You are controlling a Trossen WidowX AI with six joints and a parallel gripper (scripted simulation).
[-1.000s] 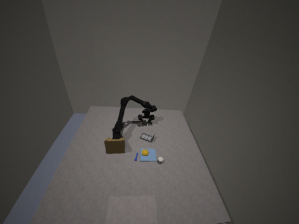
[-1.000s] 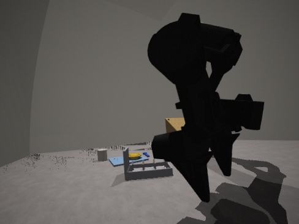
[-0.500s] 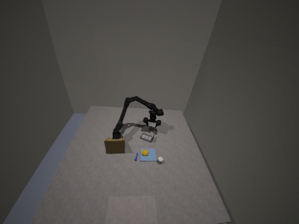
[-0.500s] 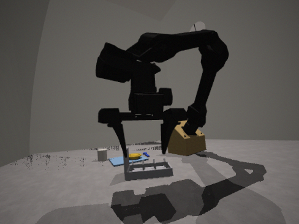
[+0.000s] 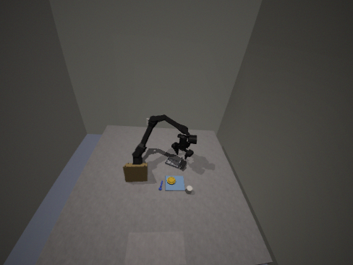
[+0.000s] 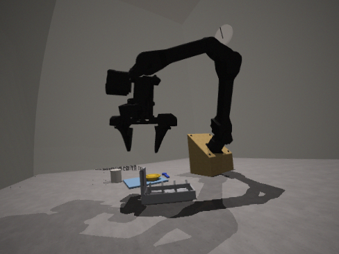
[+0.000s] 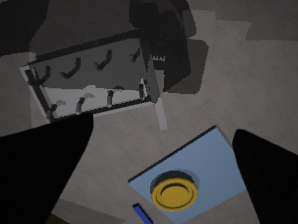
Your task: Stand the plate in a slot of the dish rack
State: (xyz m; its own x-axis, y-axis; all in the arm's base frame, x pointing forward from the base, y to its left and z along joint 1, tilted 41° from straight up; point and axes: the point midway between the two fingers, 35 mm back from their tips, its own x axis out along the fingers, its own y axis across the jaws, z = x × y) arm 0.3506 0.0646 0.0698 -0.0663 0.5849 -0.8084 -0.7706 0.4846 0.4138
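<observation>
Now: gripper tip 160 mm to the left of the yellow plate, 110 mm above it and 70 mm past it. Also, from my gripper tip: blue spoon 210 mm to the right, 150 mm behind, 120 mm below; grey dish rack 100 mm below, 60 mm behind, 30 mm to the left; white cup 240 mm to the right, 100 mm below, 60 mm ahead.
</observation>
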